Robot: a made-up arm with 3 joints. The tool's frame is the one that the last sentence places.
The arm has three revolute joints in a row. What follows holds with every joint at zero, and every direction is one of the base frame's.
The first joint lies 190 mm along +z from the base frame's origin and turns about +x.
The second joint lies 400 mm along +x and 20 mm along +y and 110 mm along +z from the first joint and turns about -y.
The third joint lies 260 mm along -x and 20 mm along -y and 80 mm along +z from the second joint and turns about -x.
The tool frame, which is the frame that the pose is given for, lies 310 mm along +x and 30 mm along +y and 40 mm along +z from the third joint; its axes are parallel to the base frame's.
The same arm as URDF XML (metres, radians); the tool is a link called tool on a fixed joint. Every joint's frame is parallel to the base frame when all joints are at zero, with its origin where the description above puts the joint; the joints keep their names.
<robot name="arm">
  <link name="base"/>
  <link name="link1"/>
  <link name="link2"/>
  <link name="link3"/>
  <link name="tool"/>
  <joint name="joint 1" type="continuous">
    <parent link="base"/>
    <child link="link1"/>
    <origin xyz="0.0000 0.0000 0.1900" rpy="0.0000 0.0000 0.0000"/>
    <axis xyz="1 0 0"/>
  </joint>
  <joint name="joint 2" type="continuous">
    <parent link="link1"/>
    <child link="link2"/>
    <origin xyz="0.4000 0.0200 0.1100" rpy="0.0000 0.0000 0.0000"/>
    <axis xyz="0 -1 0"/>
  </joint>
  <joint name="joint 3" type="continuous">
    <parent link="link2"/>
    <child link="link3"/>
    <origin xyz="-0.2600 -0.0200 0.0800" rpy="0.0000 0.0000 0.0000"/>
    <axis xyz="-1 0 0"/>
  </joint>
  <joint name="tool_joint" type="fixed">
    <parent link="link3"/>
    <child link="tool"/>
    <origin xyz="0.3100 0.0300 0.0400" rpy="0.0000 0.0000 0.0000"/>
  </joint>
</robot>

